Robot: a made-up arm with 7 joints. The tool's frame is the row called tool. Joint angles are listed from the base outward. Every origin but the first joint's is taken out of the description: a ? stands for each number. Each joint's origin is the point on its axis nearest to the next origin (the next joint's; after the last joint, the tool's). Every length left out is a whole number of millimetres.
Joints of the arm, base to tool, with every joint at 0 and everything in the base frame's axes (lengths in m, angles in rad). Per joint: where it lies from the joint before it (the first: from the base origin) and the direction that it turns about. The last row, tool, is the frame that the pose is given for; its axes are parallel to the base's.
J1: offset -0.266 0 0.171 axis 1 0 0
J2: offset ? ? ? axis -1 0 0
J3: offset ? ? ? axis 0 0 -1
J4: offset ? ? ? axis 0 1 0
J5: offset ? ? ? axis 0 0 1
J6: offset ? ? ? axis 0 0 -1
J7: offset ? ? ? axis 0 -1 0
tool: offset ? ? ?
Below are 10 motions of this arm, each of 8 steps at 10 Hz.
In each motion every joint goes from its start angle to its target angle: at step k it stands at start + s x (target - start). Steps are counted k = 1, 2, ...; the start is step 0. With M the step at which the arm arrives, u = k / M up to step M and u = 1 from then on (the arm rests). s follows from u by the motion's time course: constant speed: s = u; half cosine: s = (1 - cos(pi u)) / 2; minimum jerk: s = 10 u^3 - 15 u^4 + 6 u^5.
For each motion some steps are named. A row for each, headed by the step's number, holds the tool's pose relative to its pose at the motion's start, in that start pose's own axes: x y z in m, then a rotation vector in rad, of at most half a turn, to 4 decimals.
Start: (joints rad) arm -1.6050 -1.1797 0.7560 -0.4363 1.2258 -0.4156 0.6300
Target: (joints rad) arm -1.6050 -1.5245 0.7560 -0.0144 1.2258 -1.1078 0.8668
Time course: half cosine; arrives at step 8
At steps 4, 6, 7, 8:
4: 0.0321 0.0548 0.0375 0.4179 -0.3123 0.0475
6: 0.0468 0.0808 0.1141 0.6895 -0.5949 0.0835
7: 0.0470 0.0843 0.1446 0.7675 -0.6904 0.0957
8: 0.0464 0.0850 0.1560 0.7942 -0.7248 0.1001

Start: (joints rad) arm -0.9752 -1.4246 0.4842 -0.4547 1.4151 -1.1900 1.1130
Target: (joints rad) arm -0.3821 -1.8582 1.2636 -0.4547 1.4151 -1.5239 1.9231
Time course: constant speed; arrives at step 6
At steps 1, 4, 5, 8:
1: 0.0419 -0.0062 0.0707 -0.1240 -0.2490 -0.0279
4: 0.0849 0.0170 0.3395 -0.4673 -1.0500 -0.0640
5: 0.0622 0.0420 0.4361 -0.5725 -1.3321 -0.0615
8: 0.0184 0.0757 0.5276 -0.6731 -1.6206 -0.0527

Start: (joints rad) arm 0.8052 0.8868 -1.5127 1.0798 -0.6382 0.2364 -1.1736
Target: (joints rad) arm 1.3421 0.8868 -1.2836 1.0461 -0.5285 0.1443 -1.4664
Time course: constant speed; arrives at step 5
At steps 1, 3, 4, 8:
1: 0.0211 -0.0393 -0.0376 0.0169 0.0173 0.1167
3: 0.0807 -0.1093 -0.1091 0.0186 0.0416 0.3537
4: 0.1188 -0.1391 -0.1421 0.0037 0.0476 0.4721
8: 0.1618 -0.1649 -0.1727 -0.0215 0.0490 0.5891

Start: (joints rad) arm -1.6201 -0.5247 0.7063 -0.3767 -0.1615 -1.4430 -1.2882
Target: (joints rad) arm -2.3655 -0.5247 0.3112 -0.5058 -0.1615 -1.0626 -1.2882
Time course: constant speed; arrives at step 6
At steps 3, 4, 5, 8:
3: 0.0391 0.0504 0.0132 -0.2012 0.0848 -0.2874
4: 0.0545 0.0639 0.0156 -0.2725 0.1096 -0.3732
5: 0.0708 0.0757 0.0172 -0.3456 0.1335 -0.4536
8: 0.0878 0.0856 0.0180 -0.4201 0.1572 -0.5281

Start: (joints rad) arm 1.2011 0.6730 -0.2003 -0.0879 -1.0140 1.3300 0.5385
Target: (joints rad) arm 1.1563 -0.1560 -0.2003 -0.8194 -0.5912 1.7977 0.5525
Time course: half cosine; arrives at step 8
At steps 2, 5, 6, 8:
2: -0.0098 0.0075 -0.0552 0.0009 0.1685 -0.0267
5: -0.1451 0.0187 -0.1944 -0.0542 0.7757 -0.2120
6: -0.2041 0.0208 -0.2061 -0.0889 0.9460 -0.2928
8: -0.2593 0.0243 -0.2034 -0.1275 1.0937 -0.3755

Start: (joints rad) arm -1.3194 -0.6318 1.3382 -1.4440 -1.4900 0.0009 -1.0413
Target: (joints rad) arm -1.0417 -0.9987 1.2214 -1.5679 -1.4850 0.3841 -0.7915
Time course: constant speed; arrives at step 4
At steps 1, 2, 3, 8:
1: -0.0028 0.0248 -0.0065 0.0443 -0.0249 -0.1745
2: -0.0046 0.0478 -0.0145 0.0802 -0.0615 -0.3565
3: -0.0059 0.0693 -0.0239 0.1066 -0.1094 -0.5448
8: -0.0071 0.0898 -0.0345 0.1226 -0.1681 -0.7385

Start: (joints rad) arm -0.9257 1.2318 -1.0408 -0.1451 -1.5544 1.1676 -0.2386
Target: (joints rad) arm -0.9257 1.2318 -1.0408 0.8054 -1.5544 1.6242 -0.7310
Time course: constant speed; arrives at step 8
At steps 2, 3, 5, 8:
2: -0.0616 -0.0140 0.0613 -0.0469 -0.0994 -0.1332
3: -0.0968 -0.0160 0.0850 -0.0554 -0.1532 -0.1975
5: -0.1716 -0.0114 0.1160 -0.0442 -0.2682 -0.3147
8: -0.2809 0.0114 0.1201 0.0342 -0.4569 -0.4447

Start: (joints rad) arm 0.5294 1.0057 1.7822 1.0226 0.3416 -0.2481 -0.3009
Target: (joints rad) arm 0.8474 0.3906 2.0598 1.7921 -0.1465 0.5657 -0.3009
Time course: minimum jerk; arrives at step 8
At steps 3, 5, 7, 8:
3: -0.0983 -0.0139 -0.0043 0.3449 0.4088 -0.3560
5: -0.2628 0.0180 0.1306 0.6005 1.2405 -0.9475
7: -0.2871 0.0202 0.2870 0.5345 1.7888 -1.2328
8: -0.2859 0.0192 0.2974 0.5244 1.8238 -1.2477

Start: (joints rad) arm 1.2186 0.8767 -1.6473 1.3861 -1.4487 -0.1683 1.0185
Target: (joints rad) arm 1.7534 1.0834 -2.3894 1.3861 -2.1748 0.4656 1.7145
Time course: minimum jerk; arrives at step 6
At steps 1, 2, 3, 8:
1: 0.0014 -0.0166 0.0158 -0.0359 -0.0529 -0.0266
2: -0.0107 -0.0958 0.1020 -0.2166 -0.3090 -0.1631
3: -0.1070 -0.2025 0.2574 -0.5407 -0.7045 -0.4125
8: -0.4545 -0.2338 0.4423 -1.2028 -1.1893 -0.9066

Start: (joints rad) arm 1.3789 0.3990 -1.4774 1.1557 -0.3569 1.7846 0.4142
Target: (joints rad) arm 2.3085 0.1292 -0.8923 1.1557 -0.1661 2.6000 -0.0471
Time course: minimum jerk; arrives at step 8
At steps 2, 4, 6, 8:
2: -0.0234 -0.0528 -0.0781 0.0331 0.1683 -0.0947
4: -0.1839 -0.1533 -0.3463 0.1350 0.8558 -0.3435
6: -0.3802 -0.1317 -0.5170 0.1662 1.5638 -0.3979
8: -0.4272 -0.1138 -0.5450 0.1573 1.7433 -0.3774

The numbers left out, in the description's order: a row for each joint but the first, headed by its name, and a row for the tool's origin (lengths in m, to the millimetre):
J2: 0 0.038 -0.021
J3: 0 0.207 0.184
J4: 0.067 -0.074 0
J5: -0.05 0 0.163
J6: -0.09 -0.062 0
J7: 0.18 -0.146 0
tool: 0.039 0 -0.164

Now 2 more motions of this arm.
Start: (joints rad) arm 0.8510 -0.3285 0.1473 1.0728 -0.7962 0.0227 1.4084
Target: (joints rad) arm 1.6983 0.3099 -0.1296 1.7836 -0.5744 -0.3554 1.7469
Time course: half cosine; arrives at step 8
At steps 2, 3, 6, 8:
2: 0.0244 0.0538 -0.0247 0.1187 0.0113 0.1097
3: 0.0399 0.1168 -0.0453 0.2533 0.0293 0.2207
6: 0.0123 0.3160 -0.0572 0.7045 0.1452 0.5125
8: -0.0114 0.3580 -0.0466 0.8185 0.1932 0.5699

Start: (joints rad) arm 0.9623 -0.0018 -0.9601 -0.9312 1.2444 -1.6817 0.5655
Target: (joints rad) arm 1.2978 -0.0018 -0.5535 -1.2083 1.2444 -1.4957 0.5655
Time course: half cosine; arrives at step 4
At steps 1, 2, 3, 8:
1: -0.0129 -0.0180 -0.0029 -0.0354 0.0850 -0.0790
2: -0.0526 -0.0558 0.0003 -0.1248 0.2855 -0.2699
3: -0.0997 -0.0828 0.0186 -0.2173 0.4787 -0.4612
8: -0.1200 -0.0900 0.0304 -0.2558 0.5565 -0.5406

